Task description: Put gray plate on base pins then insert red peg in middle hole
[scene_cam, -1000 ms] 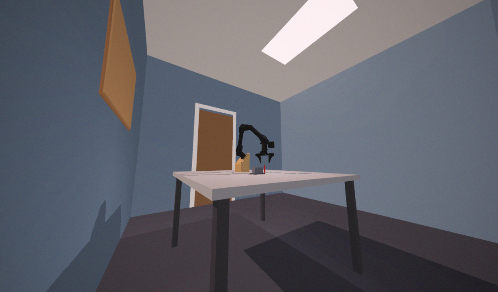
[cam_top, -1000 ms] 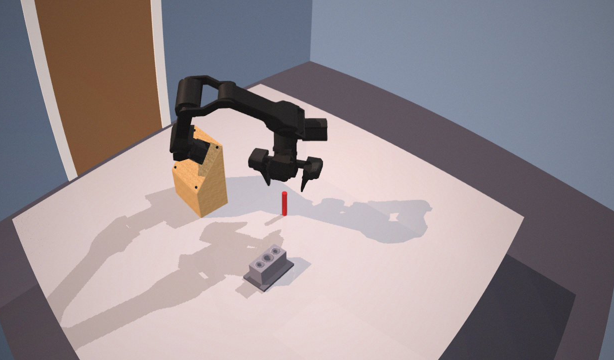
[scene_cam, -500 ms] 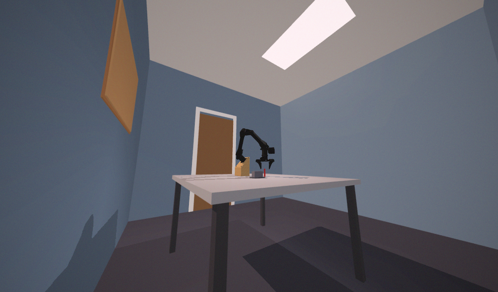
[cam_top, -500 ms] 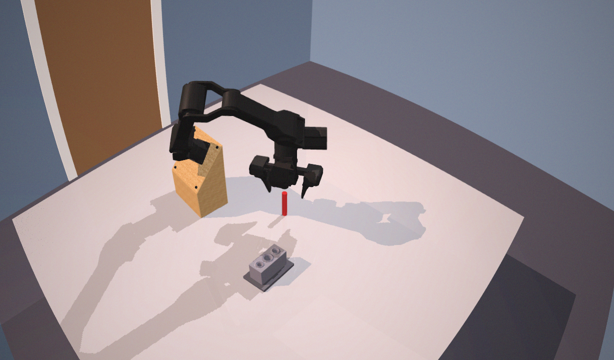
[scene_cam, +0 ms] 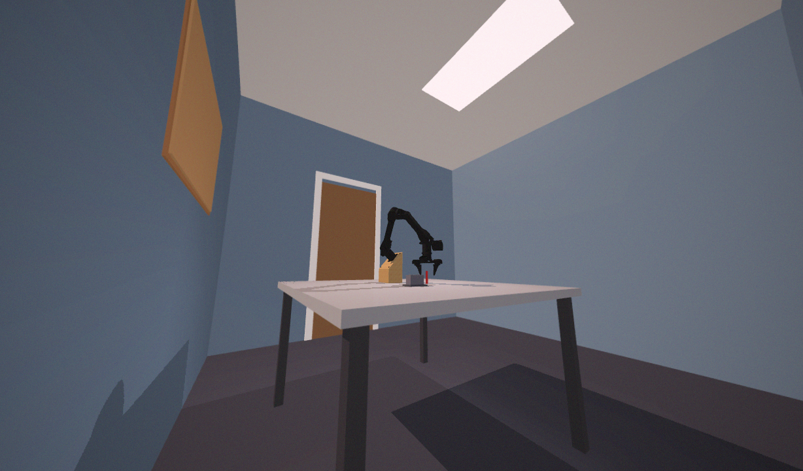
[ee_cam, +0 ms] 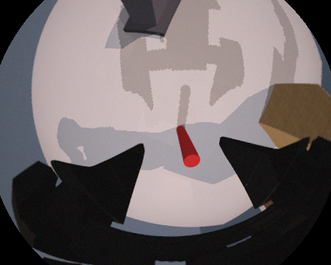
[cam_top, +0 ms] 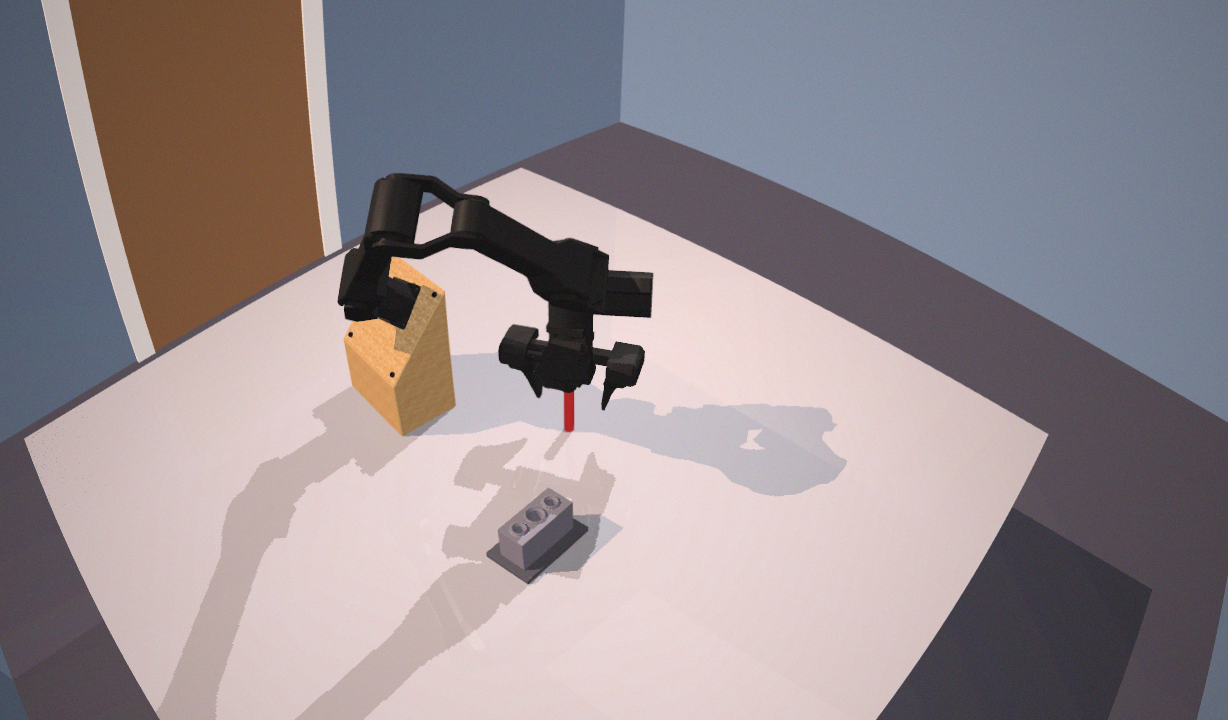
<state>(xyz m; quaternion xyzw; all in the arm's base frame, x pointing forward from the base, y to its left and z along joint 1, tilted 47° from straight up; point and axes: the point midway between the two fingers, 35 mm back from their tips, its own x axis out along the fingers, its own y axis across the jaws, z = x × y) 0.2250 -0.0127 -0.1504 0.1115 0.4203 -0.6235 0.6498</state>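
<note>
My gripper tip is 10 mm above the red peg. From my gripper tip the other things lie so: gray plate (110 mm ahead, 190 mm to the right, 10 mm below); dark gray base (110 mm ahead, 190 mm to the right, 40 mm below).
</note>
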